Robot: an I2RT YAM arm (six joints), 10 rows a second.
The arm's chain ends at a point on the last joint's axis. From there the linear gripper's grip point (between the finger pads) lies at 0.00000 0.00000 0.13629 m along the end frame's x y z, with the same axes.
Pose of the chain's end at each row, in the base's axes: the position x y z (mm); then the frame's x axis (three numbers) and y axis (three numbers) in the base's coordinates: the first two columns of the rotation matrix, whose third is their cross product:
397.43, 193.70, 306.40, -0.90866, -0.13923, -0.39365, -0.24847, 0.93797, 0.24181
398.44, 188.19, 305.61, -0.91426, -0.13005, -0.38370, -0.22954, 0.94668, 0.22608
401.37, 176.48, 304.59, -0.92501, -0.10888, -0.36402, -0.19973, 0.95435, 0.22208
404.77, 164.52, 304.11, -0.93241, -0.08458, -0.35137, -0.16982, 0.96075, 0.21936
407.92, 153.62, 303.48, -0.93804, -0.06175, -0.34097, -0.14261, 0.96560, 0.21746
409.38, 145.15, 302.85, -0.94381, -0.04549, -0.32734, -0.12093, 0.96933, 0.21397
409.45, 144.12, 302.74, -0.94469, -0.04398, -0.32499, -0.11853, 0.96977, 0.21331
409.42, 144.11, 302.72, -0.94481, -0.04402, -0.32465, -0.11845, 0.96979, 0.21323
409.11, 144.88, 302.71, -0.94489, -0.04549, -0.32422, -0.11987, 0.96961, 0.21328
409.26, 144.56, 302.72, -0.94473, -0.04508, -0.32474, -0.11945, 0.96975, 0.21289
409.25, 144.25, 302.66, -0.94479, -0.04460, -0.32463, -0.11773, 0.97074, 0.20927
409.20, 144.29, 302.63, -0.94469, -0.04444, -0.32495, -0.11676, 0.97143, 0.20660
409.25, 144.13, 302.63, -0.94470, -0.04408, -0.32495, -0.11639, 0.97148, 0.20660
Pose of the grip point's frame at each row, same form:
443.16, 236.98, 185.53, -0.90866, -0.13923, -0.39365, -0.24847, 0.93797, 0.24181
443.94, 228.36, 183.58, -0.91426, -0.13005, -0.38370, -0.22954, 0.94668, 0.22608
445.42, 214.39, 181.31, -0.92501, -0.10888, -0.36402, -0.19973, 0.95435, 0.22208
448.25, 200.53, 180.06, -0.93241, -0.08458, -0.35137, -0.16982, 0.96075, 0.21936
450.96, 188.05, 178.83, -0.93804, -0.06175, -0.34097, -0.14261, 0.96560, 0.21746
451.30, 178.07, 177.41, -0.94381, -0.04549, -0.32734, -0.12093, 0.96933, 0.21397
451.13, 176.83, 177.17, -0.94469, -0.04398, -0.32499, -0.11853, 0.96977, 0.21331
451.05, 176.81, 177.13, -0.94481, -0.04402, -0.32465, -0.11845, 0.96979, 0.21323
450.63, 177.64, 177.10, -0.94489, -0.04549, -0.32422, -0.11987, 0.96961, 0.21328
450.87, 177.26, 177.12, -0.94473, -0.04508, -0.32474, -0.11945, 0.96975, 0.21289
450.93, 176.41, 176.95, -0.94479, -0.04460, -0.32463, -0.11773, 0.97074, 0.20927
450.97, 176.06, 176.85, -0.94469, -0.04444, -0.32495, -0.11676, 0.97143, 0.20660
451.03, 175.89, 176.85, -0.94470, -0.04408, -0.32495, -0.11639, 0.97148, 0.20660

